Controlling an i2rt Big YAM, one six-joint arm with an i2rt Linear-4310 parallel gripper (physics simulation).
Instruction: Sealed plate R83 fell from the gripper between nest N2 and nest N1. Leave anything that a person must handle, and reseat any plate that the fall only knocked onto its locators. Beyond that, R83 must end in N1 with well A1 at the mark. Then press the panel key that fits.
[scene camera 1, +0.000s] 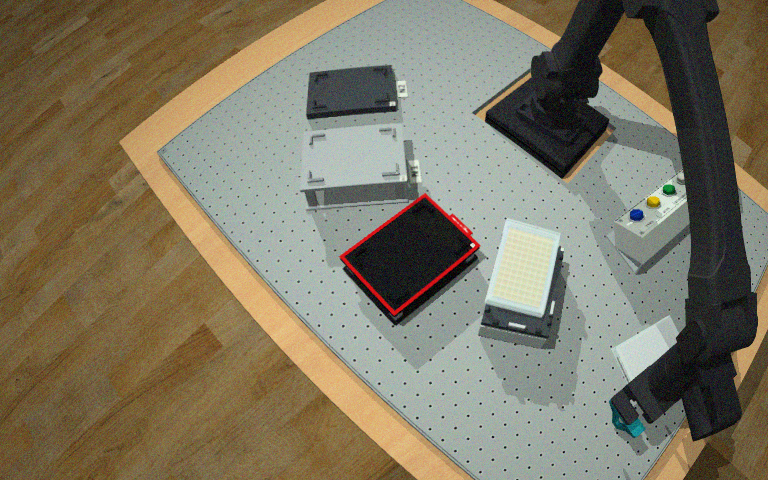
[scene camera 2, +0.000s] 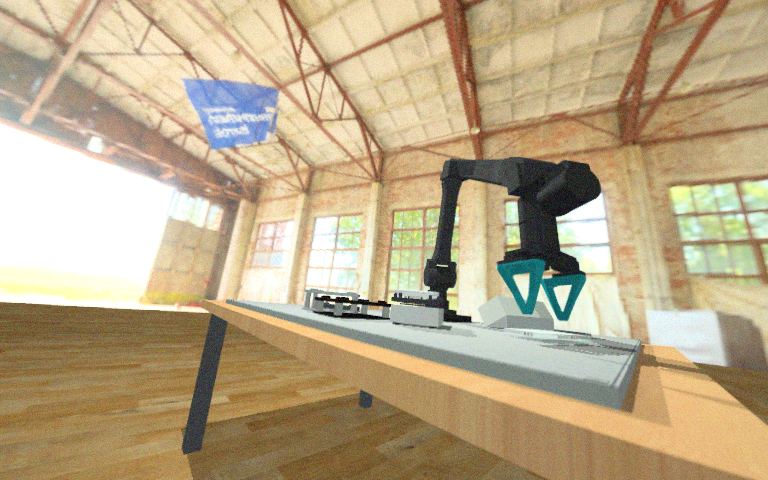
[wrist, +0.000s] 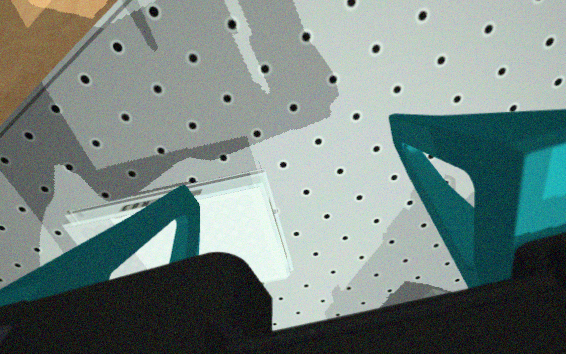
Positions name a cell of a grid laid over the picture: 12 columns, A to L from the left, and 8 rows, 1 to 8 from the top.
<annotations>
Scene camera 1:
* gripper: J7
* clear plate: J6
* black plate with red outline: G5
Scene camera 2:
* gripper: I6
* clear plate: I6
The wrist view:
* gripper: G4
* clear plate: F5
</annotations>
